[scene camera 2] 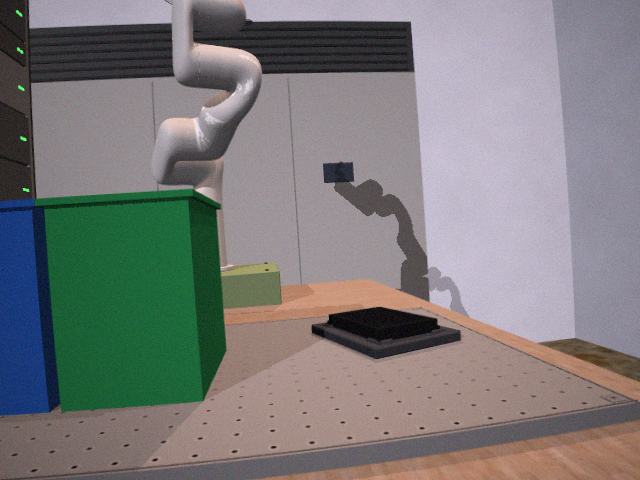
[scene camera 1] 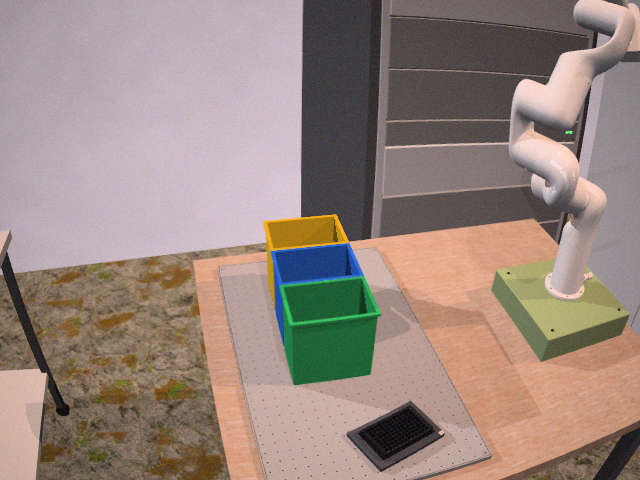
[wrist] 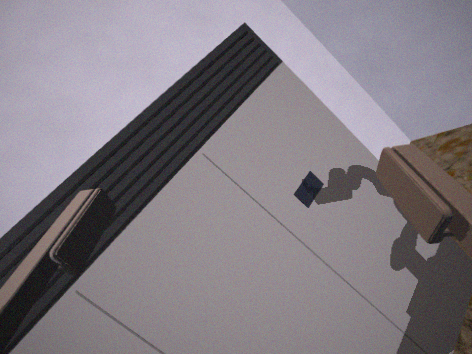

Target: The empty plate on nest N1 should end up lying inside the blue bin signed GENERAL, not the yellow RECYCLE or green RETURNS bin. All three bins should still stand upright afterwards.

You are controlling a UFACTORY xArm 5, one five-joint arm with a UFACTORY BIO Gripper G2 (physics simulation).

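Places are measured from the arm's base along level axes (x ahead, y left, z up), in millimetres.
Pixels of known places: end effector, tool point: (wrist: pixel 232 210); arm's base, origin of the base link: (scene camera 1: pixel 564 287).
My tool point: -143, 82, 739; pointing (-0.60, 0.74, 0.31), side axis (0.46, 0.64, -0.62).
Note:
Ahead of a thing's pixels: the offset from my tool point to its top centre, as dx, dy, dz. Level surfaces: height alone.
A black well plate {+749, +174, -774} (scene camera 1: pixel 397 429) (scene camera 2: pixel 382 321) lies flat on the dark grey nest {+749, +174, -785} (scene camera 1: pixel 383 463) (scene camera 2: pixel 378 352) near the front of the perforated board. The blue bin {+806, -216, -620} (scene camera 1: pixel 316 262) (scene camera 2: pixel 19 310) stands upright between the yellow bin {+795, -346, -620} (scene camera 1: pixel 301 233) and the green bin {+816, -86, -620} (scene camera 1: pixel 333 350) (scene camera 2: pixel 124 304), which also stand upright. The signs on the bins do not show. My gripper (wrist: pixel 248 212) is open and empty, its two fingers wide apart in the wrist view, facing a wall far from the plate. The gripper's fingers do not show in either scene view.
The white arm (scene camera 1: pixel 553 103) (scene camera 2: pixel 222 67) rises high from its green base block (scene camera 1: pixel 547 310) (scene camera 2: pixel 252 286) at the right of the table. The perforated board {dz -800} (scene camera 1: pixel 310 428) (scene camera 2: pixel 330 408) carries the bins and nest. A dark rack (scene camera 1: pixel 465 98) stands behind the table.

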